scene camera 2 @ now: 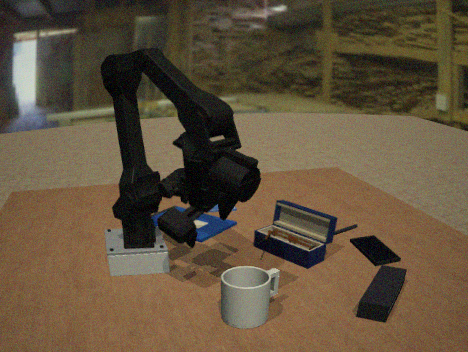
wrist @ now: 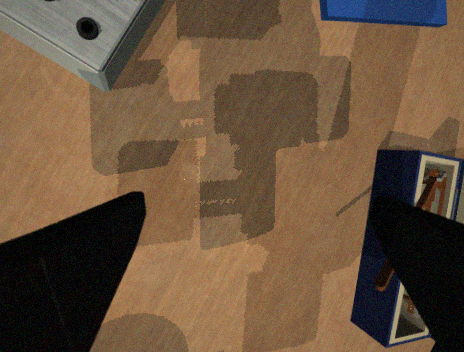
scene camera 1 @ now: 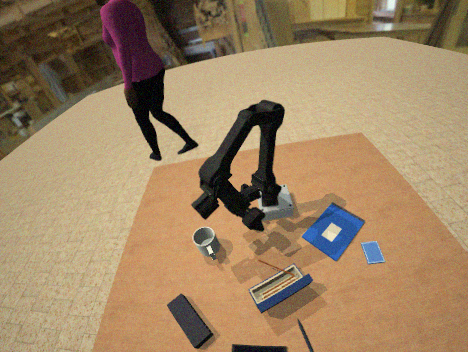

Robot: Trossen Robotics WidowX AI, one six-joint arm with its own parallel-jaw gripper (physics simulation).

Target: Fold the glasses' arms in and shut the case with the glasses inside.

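Frame: origin at the arm's base, x ahead, y left, z up, level; metres.
Seen in the pictures: gripper, between the fingertips: [scene camera 2: 207,232] [wrist: 259,205]; arm's base, origin of its link: [scene camera 2: 138,242] [scene camera 1: 269,199].
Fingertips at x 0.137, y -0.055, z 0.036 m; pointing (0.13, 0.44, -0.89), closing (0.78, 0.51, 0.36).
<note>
Pixels of each thing's top centre, then the offset from my fingertips to it. "spot": a spot on its surface instead.
- copper-brown glasses, centre of its top: [wrist: 434,260] [scene camera 2: 276,229] [scene camera 1: 271,269] 0.021 m down, 0.155 m ahead, 0.038 m left
- grey mug, a spot on its surface: [scene camera 2: 245,297] spot: 0.023 m down, 0.016 m ahead, 0.225 m right
- blue square item, centre of its top: [scene camera 2: 186,221] [scene camera 1: 334,228] 0.083 m down, 0.002 m back, 0.285 m left
- small blue card, centre of its top: [scene camera 1: 372,251] 0.086 m down, 0.110 m ahead, 0.392 m left
- dark block, centre of its top: [scene camera 2: 385,284] [scene camera 1: 187,318] 0.056 m down, 0.292 m ahead, 0.221 m right
- black flat item, centre of its top: [scene camera 2: 375,248] 0.083 m down, 0.393 m ahead, 0.012 m right
- dark pen, centre of its top: [scene camera 2: 338,230] [scene camera 1: 308,342] 0.082 m down, 0.356 m ahead, 0.123 m left
The blue case [scene camera 1: 286,296] [scene camera 2: 285,254] [wrist: 365,280] stands open on the table, its lid [scene camera 2: 306,223] raised on the side away from the robot's base. The copper-brown glasses [scene camera 2: 295,238] [wrist: 441,192] lie inside. One glasses arm [scene camera 1: 274,267] [scene camera 2: 267,243] [wrist: 385,280] sticks out over the case's wall on the robot's side; the other looks to be within the case, partly hidden. My gripper [scene camera 2: 209,230] [wrist: 259,205] is open and empty, above the table between the base and the case. In the wrist view its right finger covers part of the case and glasses.
A grey mug [scene camera 1: 205,242] [scene camera 2: 245,297] stands on the table. A blue square item [scene camera 1: 344,224] [scene camera 2: 218,230] and a small blue card [scene camera 1: 373,252] lie on the other side. Beyond the case are a dark block [scene camera 1: 190,320] [scene camera 2: 382,292], a black flat item [scene camera 2: 375,250] and a dark pen [scene camera 1: 305,336].
</note>
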